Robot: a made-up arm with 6 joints.
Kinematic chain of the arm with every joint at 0, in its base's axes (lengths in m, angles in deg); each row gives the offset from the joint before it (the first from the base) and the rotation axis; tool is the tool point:
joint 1: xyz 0 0 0.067 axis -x
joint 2: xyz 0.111 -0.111 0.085 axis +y
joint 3: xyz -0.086 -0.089 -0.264 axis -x
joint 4: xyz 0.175 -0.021 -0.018 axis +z
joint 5: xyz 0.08 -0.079 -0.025 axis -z
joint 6: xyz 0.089 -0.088 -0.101 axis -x
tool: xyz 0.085 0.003 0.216
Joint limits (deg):
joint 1: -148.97..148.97
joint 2: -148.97..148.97
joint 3: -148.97..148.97
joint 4: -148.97..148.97
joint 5: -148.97..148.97
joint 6: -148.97..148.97
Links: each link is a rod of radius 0.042 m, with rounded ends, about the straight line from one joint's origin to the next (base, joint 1, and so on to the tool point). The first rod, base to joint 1, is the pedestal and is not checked.
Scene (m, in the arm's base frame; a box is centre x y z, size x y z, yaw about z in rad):
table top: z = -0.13
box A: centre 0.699 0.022 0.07 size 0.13 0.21 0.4 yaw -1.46
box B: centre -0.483 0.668 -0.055 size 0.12 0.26 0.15 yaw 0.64
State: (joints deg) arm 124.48 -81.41 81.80 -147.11 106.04 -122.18
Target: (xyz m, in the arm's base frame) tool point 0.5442 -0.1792 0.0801
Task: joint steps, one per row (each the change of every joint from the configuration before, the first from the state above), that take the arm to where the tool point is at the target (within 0.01 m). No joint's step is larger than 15 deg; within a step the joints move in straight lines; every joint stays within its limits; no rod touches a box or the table.
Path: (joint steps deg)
1: -4.42 12.75 -5.64 -0.31 0.75 2.26
2: -4.42 12.75 -5.64 -0.31 0.75 2.27
3: -4.42 12.75 -5.64 -0.31 0.75 2.26
4: -4.43 12.75 -5.65 -0.31 0.76 2.27
5: -4.42 12.74 -5.64 -0.31 0.75 2.26
6: -4.42 12.75 -5.64 -0.31 0.75 2.27
7: 2.17 -12.98 -5.94 4.58 -6.10 5.90
8: 2.16 -12.97 -5.93 4.59 -6.10 5.91
9: 2.16 -12.98 -5.94 4.58 -6.10 5.90
10: 2.17 -12.98 -5.94 4.58 -6.10 5.90

